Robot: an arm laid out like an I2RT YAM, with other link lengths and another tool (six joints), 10 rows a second.
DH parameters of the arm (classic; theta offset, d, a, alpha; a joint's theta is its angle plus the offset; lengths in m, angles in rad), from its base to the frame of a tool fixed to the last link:
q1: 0 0.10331 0.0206 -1.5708
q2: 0 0 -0.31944 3.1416
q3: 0.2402 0 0.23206 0
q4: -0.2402 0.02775 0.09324 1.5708
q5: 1.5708 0.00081 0 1.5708
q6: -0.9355 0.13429 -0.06 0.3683
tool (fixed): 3.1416 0.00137 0 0
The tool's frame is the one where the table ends.
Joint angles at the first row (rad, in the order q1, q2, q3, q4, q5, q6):
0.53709, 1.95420, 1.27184, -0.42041, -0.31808, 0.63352
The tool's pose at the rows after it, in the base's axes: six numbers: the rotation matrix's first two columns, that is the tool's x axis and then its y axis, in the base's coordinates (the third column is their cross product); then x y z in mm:
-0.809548 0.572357 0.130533 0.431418 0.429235 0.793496 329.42 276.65 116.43
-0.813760 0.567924 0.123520 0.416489 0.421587 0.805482 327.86 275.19 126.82
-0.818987 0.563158 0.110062 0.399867 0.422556 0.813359 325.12 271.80 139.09
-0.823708 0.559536 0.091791 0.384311 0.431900 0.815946 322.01 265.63 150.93
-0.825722 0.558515 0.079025 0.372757 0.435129 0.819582 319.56 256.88 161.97
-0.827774 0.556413 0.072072 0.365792 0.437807 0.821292 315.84 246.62 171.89
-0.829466 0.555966 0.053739 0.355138 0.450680 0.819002 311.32 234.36 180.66
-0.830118 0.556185 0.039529 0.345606 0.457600 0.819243 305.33 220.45 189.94
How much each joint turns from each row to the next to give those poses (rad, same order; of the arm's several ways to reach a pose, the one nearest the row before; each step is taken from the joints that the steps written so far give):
-0.00135, -0.01690, -0.00265, -0.00017, -0.00481, 0.00001
-0.00192, -0.02638, 0.00085, -0.00841, -0.00385, -0.00450
-0.00248, -0.03174, 0.00827, -0.02763, 0.00267, -0.01132
-0.00611, -0.03227, 0.01281, -0.04145, 0.00802, -0.01884
-0.01472, -0.03219, 0.00721, -0.03559, 0.00007, -0.01978
-0.01864, -0.03194, 0.00372, -0.03744, -0.00613, -0.02223
-0.01918, -0.03477, 0.00290, -0.04297, 0.00611, -0.02890
-0.02454, -0.04095, -0.00449, -0.03894, -0.00115, -0.02920

